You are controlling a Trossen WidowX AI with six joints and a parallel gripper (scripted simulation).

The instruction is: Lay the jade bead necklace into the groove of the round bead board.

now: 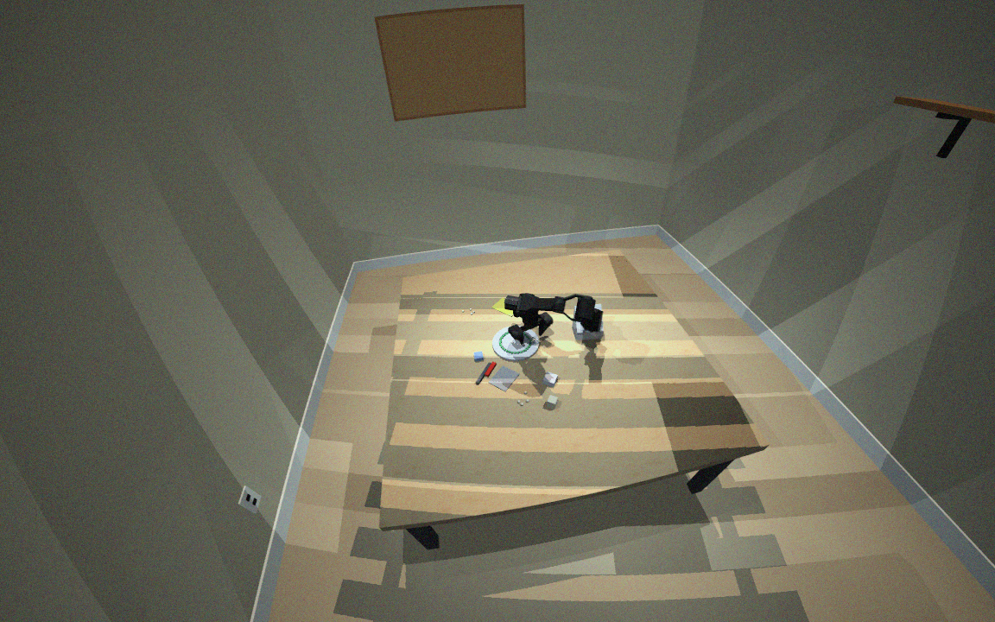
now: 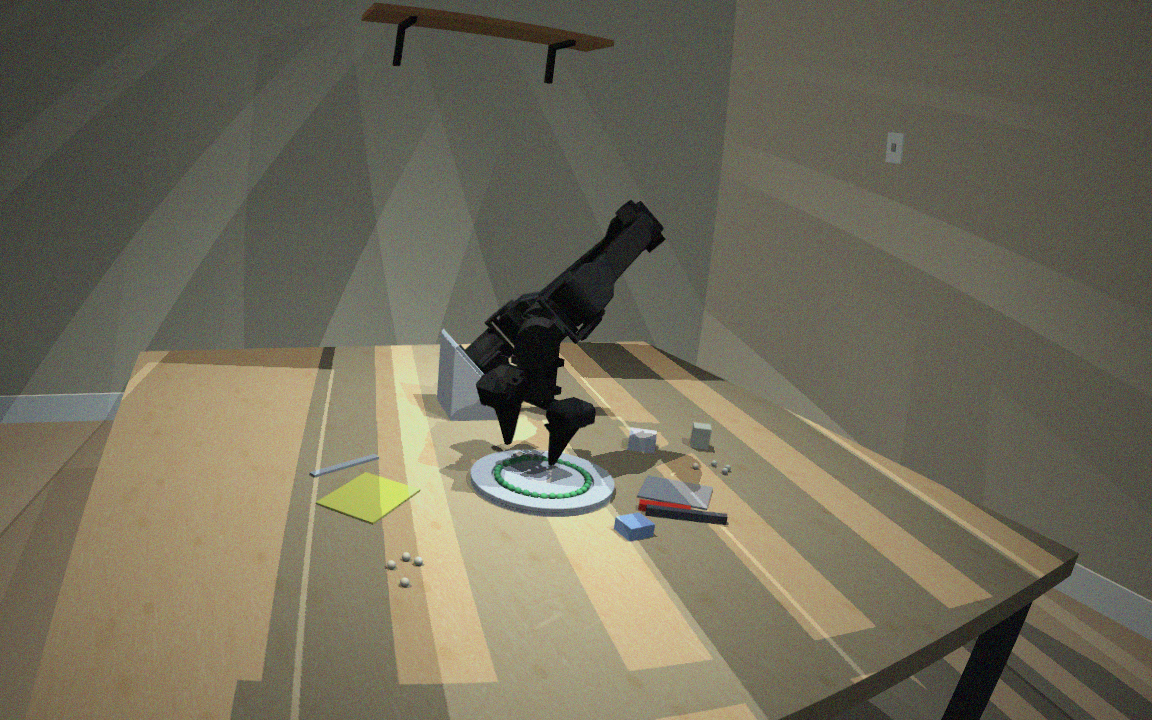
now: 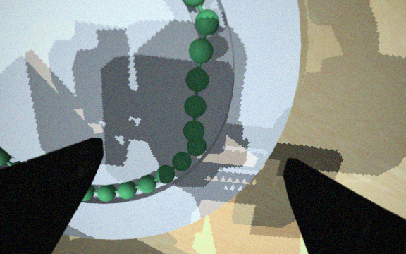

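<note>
Now: the round grey bead board 6 cm ahead of my gripper tip, 1 cm to the right of it and 1 cm below it. Also, from my gripper tip: grey plate: 16 cm ahead, 15 cm to the left, 2 cm below; then blue block: 23 cm ahead, 2 cm to the left, 1 cm below; then red and black pen: 22 cm ahead, 10 cm to the left, 1 cm below.
</note>
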